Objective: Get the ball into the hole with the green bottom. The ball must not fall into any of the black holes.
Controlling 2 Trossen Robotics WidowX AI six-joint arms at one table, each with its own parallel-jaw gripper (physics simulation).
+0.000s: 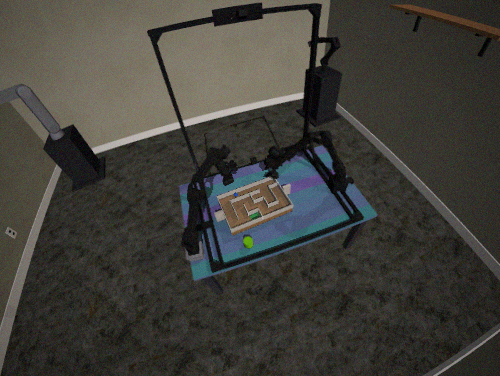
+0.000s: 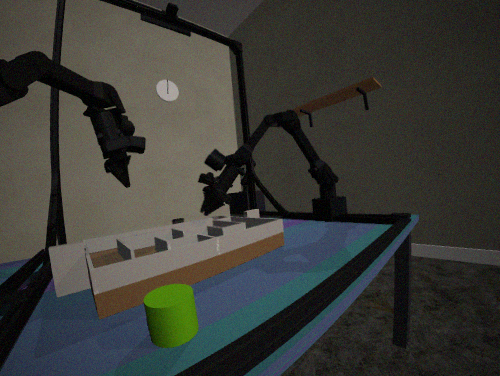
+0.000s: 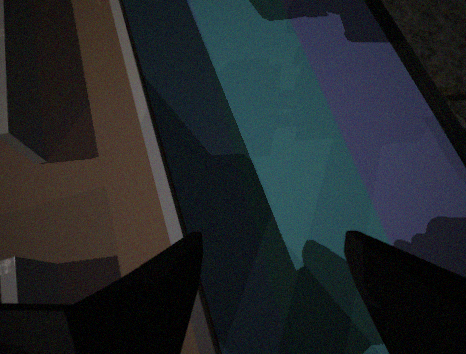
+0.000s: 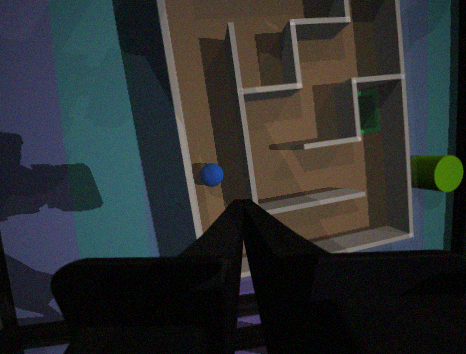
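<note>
The maze box (image 1: 262,225) (image 2: 190,275) (image 3: 145,120), brown with white walls, lies on the table. The blue ball (image 1: 235,194) (image 4: 211,175) is inside it, in the corridor between a long outer wall and a long inner wall. The hole with the green bottom (image 1: 255,216) (image 4: 370,112) lies by the opposite long wall. My right gripper (image 1: 228,181) (image 2: 127,185) (image 4: 241,207) is shut and empty above the box, near the ball. My left gripper (image 1: 273,175) (image 2: 205,212) (image 3: 272,241) is open and empty above the box's far long edge. I cannot make out black holes among the dark shadows.
A green cylinder (image 1: 248,242) (image 2: 171,316) (image 4: 448,173) stands on the table beside the box's front long wall. White plates (image 1: 220,215) (image 1: 286,189) stick out from the box's two short ends. A black frame (image 1: 172,90) (image 2: 58,125) rises around the table.
</note>
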